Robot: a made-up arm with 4 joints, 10 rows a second.
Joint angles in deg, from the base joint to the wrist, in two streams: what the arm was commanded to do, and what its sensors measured. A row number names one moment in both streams.
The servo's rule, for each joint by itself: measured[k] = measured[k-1] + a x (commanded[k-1-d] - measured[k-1]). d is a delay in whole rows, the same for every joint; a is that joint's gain. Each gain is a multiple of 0.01, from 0.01 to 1. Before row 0 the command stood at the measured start. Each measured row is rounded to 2 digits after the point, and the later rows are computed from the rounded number. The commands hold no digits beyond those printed.
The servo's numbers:
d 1
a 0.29 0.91 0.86 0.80
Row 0, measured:
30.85 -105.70 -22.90 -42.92
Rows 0 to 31, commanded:
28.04 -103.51 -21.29 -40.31
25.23 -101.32 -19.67 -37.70
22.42 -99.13 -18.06 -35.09
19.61 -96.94 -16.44 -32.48
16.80 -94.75 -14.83 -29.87
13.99 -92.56 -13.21 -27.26
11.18 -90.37 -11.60 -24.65
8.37 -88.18 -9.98 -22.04
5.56 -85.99 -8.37 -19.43
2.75 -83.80 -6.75 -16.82
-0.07 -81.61 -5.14 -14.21
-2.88 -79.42 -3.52 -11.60
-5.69 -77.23 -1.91 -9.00
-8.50 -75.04 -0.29 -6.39
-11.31 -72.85 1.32 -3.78
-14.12 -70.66 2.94 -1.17
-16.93 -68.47 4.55 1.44
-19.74 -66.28 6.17 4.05
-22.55 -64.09 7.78 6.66
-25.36 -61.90 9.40 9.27
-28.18 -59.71 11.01 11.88
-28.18 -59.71 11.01 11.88
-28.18 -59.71 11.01 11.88
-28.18 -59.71 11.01 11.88
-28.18 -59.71 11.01 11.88
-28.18 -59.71 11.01 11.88
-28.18 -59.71 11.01 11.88
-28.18 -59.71 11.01 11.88
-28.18 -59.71 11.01 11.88
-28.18 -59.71 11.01 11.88
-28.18 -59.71 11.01 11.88
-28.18 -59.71 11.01 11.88
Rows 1 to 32, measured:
30.85 -105.70 -22.90 -42.92
30.04 -103.71 -21.52 -40.83
28.65 -101.54 -19.93 -38.33
26.84 -99.35 -18.32 -35.74
24.74 -97.16 -16.70 -33.13
22.44 -94.97 -15.09 -30.52
19.99 -92.78 -13.47 -27.91
17.44 -90.59 -11.86 -25.30
14.81 -88.40 -10.24 -22.69
12.13 -86.21 -8.63 -20.08
9.41 -84.02 -7.01 -17.47
6.66 -81.83 -5.40 -14.86
3.89 -79.64 -3.78 -12.25
1.11 -77.45 -2.17 -9.65
-1.68 -75.26 -0.55 -7.04
-4.47 -73.07 1.06 -4.43
-7.27 -70.88 2.68 -1.82
-10.07 -68.69 4.29 0.79
-12.87 -66.50 5.91 3.40
-15.68 -64.31 7.52 6.01
-18.49 -62.12 9.14 8.62
-21.30 -59.93 10.75 11.23
-23.30 -59.73 10.97 11.75
-24.72 -59.71 11.00 11.85
-25.72 -59.71 11.01 11.87
-26.43 -59.71 11.01 11.88
-26.94 -59.71 11.01 11.88
-27.30 -59.71 11.01 11.88
-27.56 -59.71 11.01 11.88
-27.74 -59.71 11.01 11.88
-27.87 -59.71 11.01 11.88
-27.96 -59.71 11.01 11.88

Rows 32 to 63, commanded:
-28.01 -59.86 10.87 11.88
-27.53 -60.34 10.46 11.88
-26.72 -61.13 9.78 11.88
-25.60 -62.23 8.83 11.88
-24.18 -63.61 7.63 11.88
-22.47 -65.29 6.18 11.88
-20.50 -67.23 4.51 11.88
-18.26 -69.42 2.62 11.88
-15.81 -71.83 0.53 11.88
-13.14 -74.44 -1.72 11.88
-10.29 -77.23 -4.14 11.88
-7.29 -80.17 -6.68 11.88
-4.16 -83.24 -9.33 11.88
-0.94 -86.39 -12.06 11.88
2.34 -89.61 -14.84 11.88
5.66 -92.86 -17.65 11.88
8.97 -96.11 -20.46 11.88
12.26 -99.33 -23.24 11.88
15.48 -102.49 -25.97 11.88
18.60 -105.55 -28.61 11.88
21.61 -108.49 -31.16 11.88
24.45 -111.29 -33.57 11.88
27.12 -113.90 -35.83 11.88
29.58 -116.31 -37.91 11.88
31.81 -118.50 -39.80 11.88
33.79 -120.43 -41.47 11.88
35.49 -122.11 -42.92 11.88
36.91 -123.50 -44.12 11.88
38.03 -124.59 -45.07 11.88
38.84 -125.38 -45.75 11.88
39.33 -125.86 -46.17 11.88
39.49 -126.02 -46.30 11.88
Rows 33 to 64, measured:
-28.02 -59.71 11.01 11.88
-28.02 -59.85 10.89 11.88
-27.88 -60.30 10.52 11.88
-27.54 -61.06 9.88 11.88
-26.98 -62.12 8.98 11.88
-26.17 -63.48 7.82 11.88
-25.10 -65.13 6.41 11.88
-23.77 -67.04 4.78 11.88
-22.17 -69.21 2.92 11.88
-20.33 -71.59 0.86 11.88
-18.24 -74.18 -1.36 11.88
-15.93 -76.96 -3.75 11.88
-13.42 -79.88 -6.27 11.88
-10.73 -82.94 -8.90 11.88
-7.89 -86.08 -11.62 11.88
-4.92 -89.29 -14.39 11.88
-1.85 -92.54 -17.19 11.88
1.29 -95.79 -20.00 11.88
4.47 -99.01 -22.79 11.88
7.66 -102.18 -25.52 11.88
10.83 -105.25 -28.18 11.88
13.96 -108.20 -30.74 11.88
17.00 -111.01 -33.17 11.88
19.93 -113.64 -35.46 11.88
22.73 -116.07 -37.57 11.88
25.36 -118.28 -39.49 11.88
27.80 -120.24 -41.19 11.88
30.03 -121.94 -42.68 11.88
32.03 -123.36 -43.92 11.88
33.77 -124.48 -44.91 11.88
35.24 -125.30 -45.63 11.88
36.43 -125.81 -46.09 11.88

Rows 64 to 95, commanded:
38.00 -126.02 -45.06 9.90
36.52 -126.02 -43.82 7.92
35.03 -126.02 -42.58 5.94
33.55 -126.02 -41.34 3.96
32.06 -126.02 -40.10 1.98
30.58 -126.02 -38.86 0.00
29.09 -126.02 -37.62 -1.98
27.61 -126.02 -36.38 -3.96
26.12 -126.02 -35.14 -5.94
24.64 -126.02 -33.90 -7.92
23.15 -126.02 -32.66 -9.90
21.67 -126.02 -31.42 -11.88
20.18 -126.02 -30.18 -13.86
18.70 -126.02 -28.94 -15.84
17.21 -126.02 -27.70 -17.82
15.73 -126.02 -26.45 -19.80
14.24 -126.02 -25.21 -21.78
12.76 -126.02 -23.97 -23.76
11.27 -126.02 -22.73 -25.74
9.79 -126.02 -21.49 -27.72
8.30 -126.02 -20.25 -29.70
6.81 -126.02 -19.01 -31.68
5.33 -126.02 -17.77 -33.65
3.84 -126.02 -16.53 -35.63
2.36 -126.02 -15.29 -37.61
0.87 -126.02 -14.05 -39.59
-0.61 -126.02 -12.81 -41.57
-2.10 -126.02 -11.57 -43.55
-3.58 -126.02 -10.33 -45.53
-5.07 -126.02 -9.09 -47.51
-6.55 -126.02 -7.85 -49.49
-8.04 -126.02 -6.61 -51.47
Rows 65 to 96, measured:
37.32 -126.00 -46.27 11.88
37.52 -126.02 -45.23 10.30
37.23 -126.02 -44.02 8.40
36.59 -126.02 -42.78 6.43
35.71 -126.02 -41.54 4.45
34.65 -126.02 -40.30 2.47
33.47 -126.02 -39.06 0.49
32.20 -126.02 -37.82 -1.49
30.87 -126.02 -36.58 -3.47
29.49 -126.02 -35.34 -5.45
28.08 -126.02 -34.10 -7.43
26.65 -126.02 -32.86 -9.41
25.21 -126.02 -31.62 -11.39
23.75 -126.02 -30.38 -13.37
22.29 -126.02 -29.14 -15.35
20.82 -126.02 -27.90 -17.33
19.34 -126.02 -26.65 -19.31
17.86 -126.02 -25.41 -21.29
16.38 -126.02 -24.17 -23.27
14.90 -126.02 -22.93 -25.25
13.42 -126.02 -21.69 -27.23
11.94 -126.02 -20.45 -29.21
10.45 -126.02 -19.21 -31.19
8.97 -126.02 -17.97 -33.16
7.48 -126.02 -16.73 -35.14
6.00 -126.02 -15.49 -37.12
4.51 -126.02 -14.25 -39.10
3.03 -126.02 -13.01 -41.08
1.54 -126.02 -11.77 -43.06
0.06 -126.02 -10.53 -45.04
-1.43 -126.02 -9.29 -47.02
-2.91 -126.02 -8.05 -49.00

